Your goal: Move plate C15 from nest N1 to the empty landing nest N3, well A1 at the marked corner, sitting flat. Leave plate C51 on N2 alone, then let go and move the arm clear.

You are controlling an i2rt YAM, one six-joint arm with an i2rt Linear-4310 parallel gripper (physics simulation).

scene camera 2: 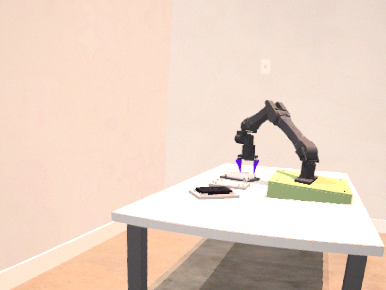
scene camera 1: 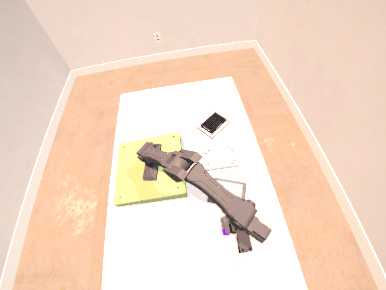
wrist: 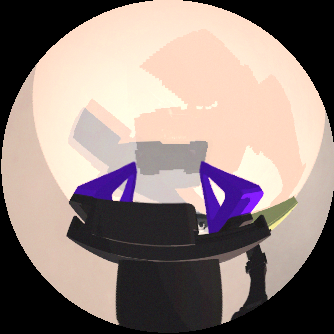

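My gripper (scene camera 1: 237, 233) (scene camera 2: 247, 171) (wrist: 167, 165) is open and empty, its purple fingers apart above the table beyond the dark grey nest. A white plate (scene camera 1: 231, 190) (scene camera 2: 241, 175) sits in the dark grey nest (scene camera 1: 245, 191) (scene camera 2: 257, 179), partly hidden by the arm in scene camera 1. A pale nest (scene camera 1: 221, 167) (scene camera 2: 229, 184) with small pegs stands empty in the middle. A black plate (scene camera 1: 213, 123) (scene camera 2: 213, 190) lies flat on another pale nest (scene camera 1: 212, 135) (scene camera 2: 220, 195). Plate and nest labels and the A1 marks are not readable.
The arm stands on a yellow-green block (scene camera 1: 130, 192) (scene camera 2: 300, 192) beside the row of nests, its edge also in the wrist view (wrist: 280, 212). The arm reaches over the dark grey nest. The white table (scene camera 1: 150, 250) (scene camera 2: 240, 225) carries everything. Shadows lie below the fingers.
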